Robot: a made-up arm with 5 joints.
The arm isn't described. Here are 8 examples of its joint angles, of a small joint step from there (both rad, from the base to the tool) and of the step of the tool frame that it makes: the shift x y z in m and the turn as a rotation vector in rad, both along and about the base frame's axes.
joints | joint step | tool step
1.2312 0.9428 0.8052 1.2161 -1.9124 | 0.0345 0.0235 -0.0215 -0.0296 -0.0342 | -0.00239 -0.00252 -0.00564 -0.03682 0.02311 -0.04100
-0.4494 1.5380 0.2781 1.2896 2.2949 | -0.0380 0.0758 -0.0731 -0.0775 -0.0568 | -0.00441 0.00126 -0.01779 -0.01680 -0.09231 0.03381
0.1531 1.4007 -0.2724 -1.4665 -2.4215 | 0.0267 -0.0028 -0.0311 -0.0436 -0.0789 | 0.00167 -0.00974 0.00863 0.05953 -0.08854 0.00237
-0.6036 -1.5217 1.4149 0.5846 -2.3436 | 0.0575 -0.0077 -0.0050 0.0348 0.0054 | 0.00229 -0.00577 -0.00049 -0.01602 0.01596 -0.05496
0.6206 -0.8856 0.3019 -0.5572 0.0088 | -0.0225 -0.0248 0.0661 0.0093 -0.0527 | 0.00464 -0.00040 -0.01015 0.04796 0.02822 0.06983
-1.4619 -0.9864 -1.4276 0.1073 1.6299 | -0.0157 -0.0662 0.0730 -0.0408 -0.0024 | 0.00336 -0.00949 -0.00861 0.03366 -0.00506 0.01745
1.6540 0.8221 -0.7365 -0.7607 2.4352 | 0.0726 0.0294 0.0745 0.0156 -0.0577 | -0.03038 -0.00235 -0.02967 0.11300 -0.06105 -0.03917
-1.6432 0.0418 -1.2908 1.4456 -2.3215 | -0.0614 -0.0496 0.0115 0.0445 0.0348 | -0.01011 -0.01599 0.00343 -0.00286 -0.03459 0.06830
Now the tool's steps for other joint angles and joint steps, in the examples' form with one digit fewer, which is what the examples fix.
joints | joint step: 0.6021 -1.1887 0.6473 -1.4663 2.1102 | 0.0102 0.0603 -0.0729 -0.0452 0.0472
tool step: 0.0009 -0.0008 0.0080 -0.0156 -0.0596 -0.0524
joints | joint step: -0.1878 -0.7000 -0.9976 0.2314 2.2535 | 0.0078 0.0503 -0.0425 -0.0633 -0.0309
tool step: 0.0048 0.0014 0.0041 0.0125 -0.0541 0.0230
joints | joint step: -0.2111 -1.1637 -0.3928 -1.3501 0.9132 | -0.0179 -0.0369 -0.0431 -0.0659 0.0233
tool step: -0.0182 -0.0076 -0.0166 0.0543 -0.1374 0.0141
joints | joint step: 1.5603 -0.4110 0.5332 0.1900 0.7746 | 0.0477 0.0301 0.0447 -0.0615 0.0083
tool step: -0.0118 -0.0032 -0.0132 0.0134 0.0077 -0.0451
